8 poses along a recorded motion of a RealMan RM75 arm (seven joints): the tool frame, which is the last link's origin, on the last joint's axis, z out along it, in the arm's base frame.
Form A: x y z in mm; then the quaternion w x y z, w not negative.
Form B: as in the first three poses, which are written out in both.
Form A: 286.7 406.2 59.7 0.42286 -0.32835 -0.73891 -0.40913
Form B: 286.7 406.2 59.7 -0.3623 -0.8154 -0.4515 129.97
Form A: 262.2 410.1 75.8 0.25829 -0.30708 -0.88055 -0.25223
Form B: 262.2 410.1 75.8 -0.3179 -0.9115 -0.2611 150.06
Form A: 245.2 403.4 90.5 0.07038 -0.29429 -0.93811 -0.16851
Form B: 245.2 403.4 90.5 -0.2950 -0.9404 -0.1689 171.93
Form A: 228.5 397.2 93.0 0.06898 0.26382 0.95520 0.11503
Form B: 228.5 397.2 93.0 0.2645 0.9575 0.1153 172.09
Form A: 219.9 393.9 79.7 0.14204 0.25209 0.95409 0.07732
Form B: 219.9 393.9 79.7 0.2547 0.9639 0.0781 163.67
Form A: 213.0 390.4 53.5 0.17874 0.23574 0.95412 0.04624
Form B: 213.0 390.4 53.5 0.2396 0.9697 0.0470 159.41
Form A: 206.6 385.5 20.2 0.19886 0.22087 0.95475 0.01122
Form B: 206.6 385.5 20.2 0.2254 0.9742 0.0114 157.06
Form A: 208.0 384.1 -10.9 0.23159 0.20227 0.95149 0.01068
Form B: 208.0 384.1 -10.9 0.2079 0.9781 0.0110 153.22
